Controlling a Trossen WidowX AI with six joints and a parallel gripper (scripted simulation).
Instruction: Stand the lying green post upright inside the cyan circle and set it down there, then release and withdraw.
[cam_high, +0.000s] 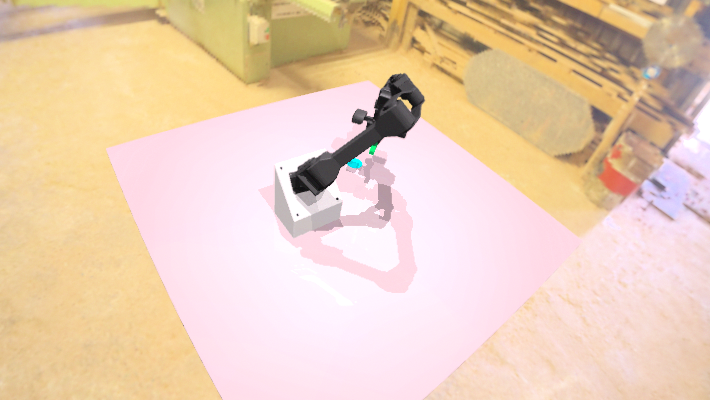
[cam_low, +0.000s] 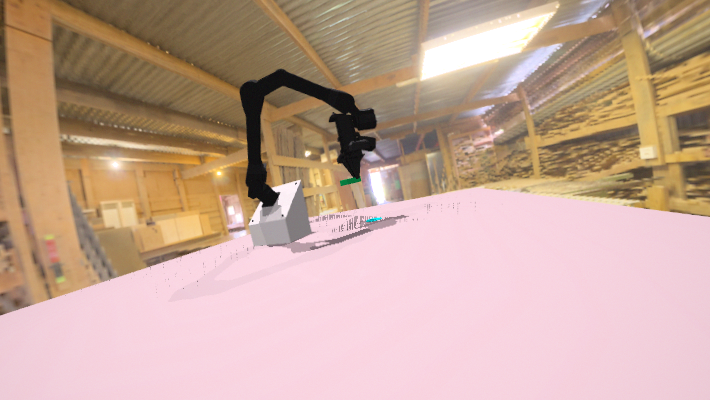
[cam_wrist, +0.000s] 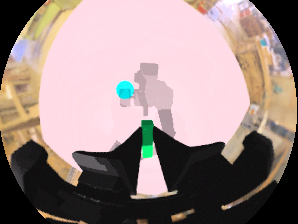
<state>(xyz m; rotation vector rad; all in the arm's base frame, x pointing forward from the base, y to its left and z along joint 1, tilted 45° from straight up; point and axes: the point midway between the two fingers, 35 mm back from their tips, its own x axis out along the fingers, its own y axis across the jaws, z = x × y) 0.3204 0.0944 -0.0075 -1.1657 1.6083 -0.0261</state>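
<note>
Right now the green post is 20 mm to the right of my gripper tip and 20 mm behind it. Also, from my gripper tip: cyan circle (150 mm below, 80 mm to the left).
</note>
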